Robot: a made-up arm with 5 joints.
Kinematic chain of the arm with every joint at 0, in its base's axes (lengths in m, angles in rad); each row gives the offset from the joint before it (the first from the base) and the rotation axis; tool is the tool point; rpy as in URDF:
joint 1: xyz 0 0 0.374 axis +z
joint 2: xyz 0 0 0 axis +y
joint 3: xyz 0.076 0 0.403 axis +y
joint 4: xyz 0.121 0 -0.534 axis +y
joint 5: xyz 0.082 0 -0.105 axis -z
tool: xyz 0 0 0 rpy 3.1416 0 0
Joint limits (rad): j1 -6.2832..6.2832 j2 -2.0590..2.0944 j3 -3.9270..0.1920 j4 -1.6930..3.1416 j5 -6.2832..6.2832
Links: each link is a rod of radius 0.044 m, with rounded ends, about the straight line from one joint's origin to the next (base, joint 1, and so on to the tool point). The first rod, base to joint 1, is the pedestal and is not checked.
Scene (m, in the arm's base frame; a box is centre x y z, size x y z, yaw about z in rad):
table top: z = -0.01
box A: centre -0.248 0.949 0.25 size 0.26 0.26 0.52 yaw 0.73
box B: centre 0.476 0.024 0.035 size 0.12 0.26 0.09 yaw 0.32
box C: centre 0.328 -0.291 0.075 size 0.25 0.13 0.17 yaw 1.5
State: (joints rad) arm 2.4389 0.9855 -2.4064 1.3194 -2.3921
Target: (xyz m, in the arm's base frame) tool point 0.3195 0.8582 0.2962
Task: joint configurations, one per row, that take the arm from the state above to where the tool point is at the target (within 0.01 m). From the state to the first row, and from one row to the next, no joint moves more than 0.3 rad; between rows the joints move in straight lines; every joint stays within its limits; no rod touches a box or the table.
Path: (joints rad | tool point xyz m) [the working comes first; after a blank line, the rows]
Joints at the target: 1.2144 0.9008 -1.9954 1.5872 -2.3921
Straight joint move there: touches box A.

1: 2.1476 0.9770 -2.5629 1.3729 -2.3642 | -0.5513 0.8474 0.5803
2: 1.8563 0.9685 -2.7194 1.4264 -2.3362 | -0.2788 0.9500 0.6810
3: 1.5650 0.9600 -2.8760 1.4799 -2.3083 | 0.0055 0.9539 0.7769
4: 1.2737 0.9515 -3.0325 1.5334 -2.2804 | 0.2646 0.8643 0.8655
5: 1.2589 0.9388 -2.7732 1.5468 -2.3083 | 0.2954 0.9161 0.7293
6: 1.2441 0.9261 -2.5140 1.5603 -2.3362 | 0.3159 0.9324 0.5829
7: 1.2292 0.9134 -2.2547 1.5737 -2.3642 | 0.3245 0.9126 0.4354
8: 1.2144 0.9008 -1.9954 1.5872 -2.3921 | 0.3195 0.8582 0.2961

